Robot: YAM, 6 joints.
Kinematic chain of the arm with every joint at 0, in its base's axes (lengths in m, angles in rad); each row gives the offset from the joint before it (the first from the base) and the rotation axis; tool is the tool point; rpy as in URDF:
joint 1: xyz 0 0 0.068 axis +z
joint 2: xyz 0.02 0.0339 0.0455 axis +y
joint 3: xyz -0.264 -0.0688 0 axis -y
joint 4: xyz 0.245 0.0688 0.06 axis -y
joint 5: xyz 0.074 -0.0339 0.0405 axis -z
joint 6: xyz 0.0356 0 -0.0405 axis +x
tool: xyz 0 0 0 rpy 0 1.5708 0
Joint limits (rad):
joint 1: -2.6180..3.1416
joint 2: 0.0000..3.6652
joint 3: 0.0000..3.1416
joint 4: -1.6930..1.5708
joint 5: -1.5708..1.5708
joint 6: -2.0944..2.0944
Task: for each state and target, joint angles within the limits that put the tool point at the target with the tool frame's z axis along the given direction. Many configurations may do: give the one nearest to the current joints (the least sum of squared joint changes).
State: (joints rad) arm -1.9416 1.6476 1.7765 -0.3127 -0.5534 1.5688
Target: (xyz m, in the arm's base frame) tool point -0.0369 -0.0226 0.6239 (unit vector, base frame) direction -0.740 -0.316 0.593
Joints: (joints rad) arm -2.3196 0.9212 1.8546 -0.2547 0.3332 1.5688
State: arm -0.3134 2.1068 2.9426 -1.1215 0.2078 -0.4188
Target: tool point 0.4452 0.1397 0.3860 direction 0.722 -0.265 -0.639
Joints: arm 0.3416 2.2753 2.6642 -1.2128 0.5139 -0.4188
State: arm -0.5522 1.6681 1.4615 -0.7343 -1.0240 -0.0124
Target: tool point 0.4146 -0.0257 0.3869 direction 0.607 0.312 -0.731
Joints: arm -0.0934 1.9779 2.2118 -1.1379 -0.3760 -0.0124
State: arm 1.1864 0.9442 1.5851 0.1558 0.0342 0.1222
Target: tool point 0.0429 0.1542 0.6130 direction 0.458 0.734 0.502
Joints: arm 1.3660 1.1613 1.8402 -0.1251 0.3037 0.1222
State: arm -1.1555 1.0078 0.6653 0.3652 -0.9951 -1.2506
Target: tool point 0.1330 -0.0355 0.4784 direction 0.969 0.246 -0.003
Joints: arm -0.4223 0.8476 1.3330 -0.4892 -0.6709 -1.2506
